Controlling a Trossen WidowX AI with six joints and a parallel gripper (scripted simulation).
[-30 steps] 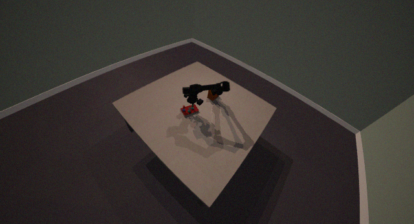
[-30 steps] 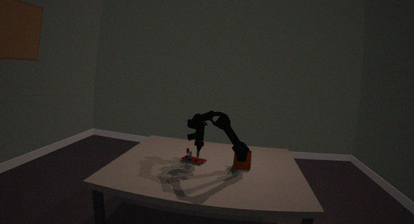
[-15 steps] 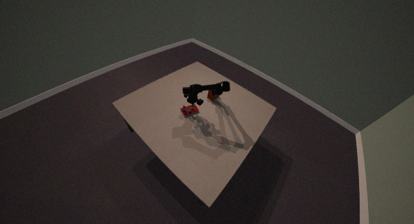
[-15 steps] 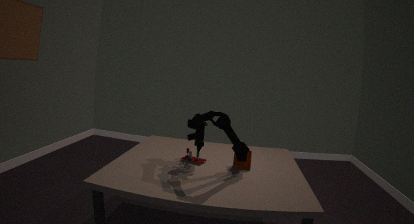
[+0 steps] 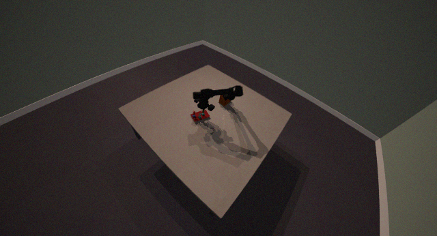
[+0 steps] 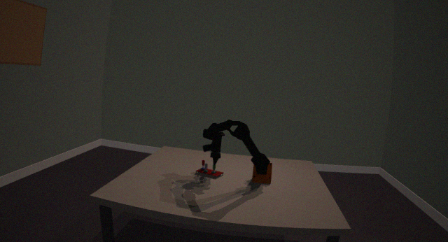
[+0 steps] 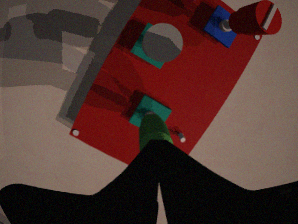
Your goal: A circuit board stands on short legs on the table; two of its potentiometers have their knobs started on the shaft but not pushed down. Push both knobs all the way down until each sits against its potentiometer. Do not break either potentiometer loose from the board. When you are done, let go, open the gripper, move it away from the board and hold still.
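The green knob lies 2 cm below my gripper tip. Also, from my gripper tip: red knob: 8 cm ahead, 5 cm to the right.
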